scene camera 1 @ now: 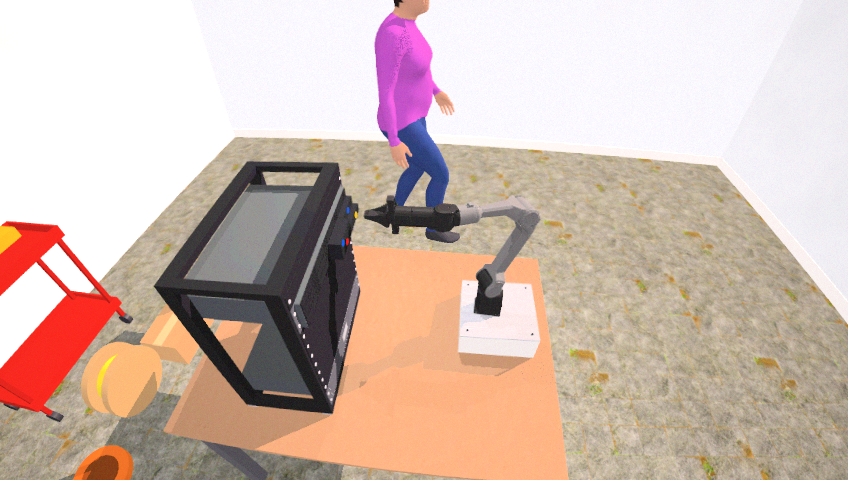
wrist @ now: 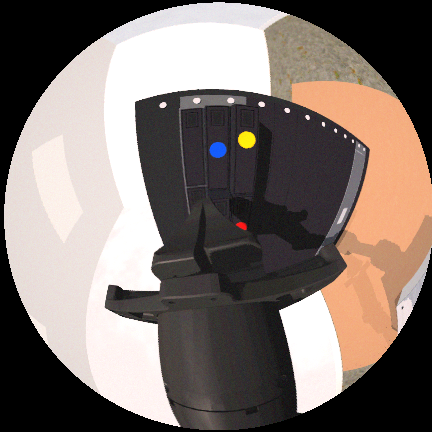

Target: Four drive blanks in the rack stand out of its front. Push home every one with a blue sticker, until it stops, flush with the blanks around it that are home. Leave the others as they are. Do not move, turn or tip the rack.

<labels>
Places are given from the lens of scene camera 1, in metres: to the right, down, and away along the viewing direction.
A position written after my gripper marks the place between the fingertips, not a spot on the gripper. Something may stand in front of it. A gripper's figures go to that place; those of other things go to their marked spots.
my gripper (scene camera 1: pixel 364 214): -0.17, -0.07, 1.05
black rack (scene camera 1: pixel 283 257): -0.31, 0.04, 0.80
</labels>
